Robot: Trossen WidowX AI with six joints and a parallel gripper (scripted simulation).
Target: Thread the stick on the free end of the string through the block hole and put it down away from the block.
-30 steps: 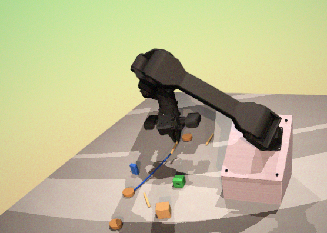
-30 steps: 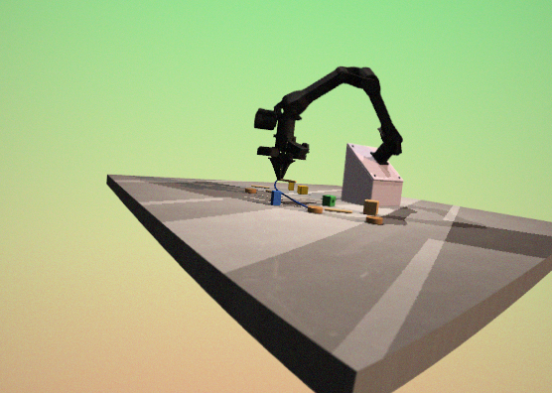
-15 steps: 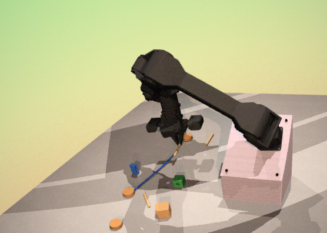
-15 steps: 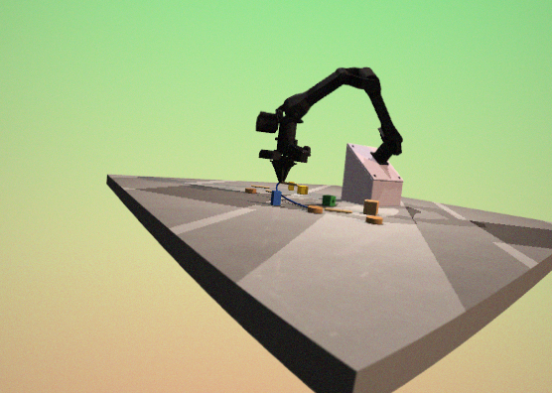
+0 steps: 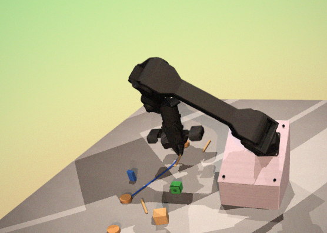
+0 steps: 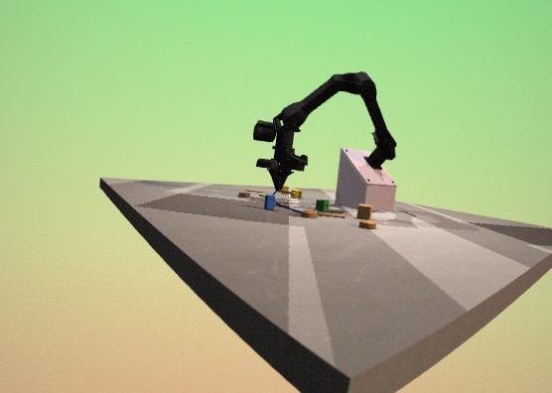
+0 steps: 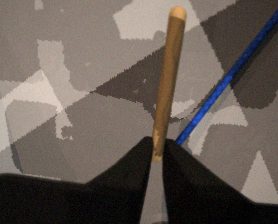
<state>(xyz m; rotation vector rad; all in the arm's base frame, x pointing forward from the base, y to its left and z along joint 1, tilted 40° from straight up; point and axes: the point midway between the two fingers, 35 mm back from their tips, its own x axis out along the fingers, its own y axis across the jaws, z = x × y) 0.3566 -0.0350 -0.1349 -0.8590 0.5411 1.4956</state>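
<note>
Right now the green block is 6 cm behind my gripper tip, 15 cm to the left of it and 2 cm below it. Round my gripper tip: round wooden button (9 cm ahead, 24 cm to the left, 3 cm below); thin wooden stick (1 cm to the left); blue block (13 cm ahead, 13 cm to the left, 2 cm below).
</note>
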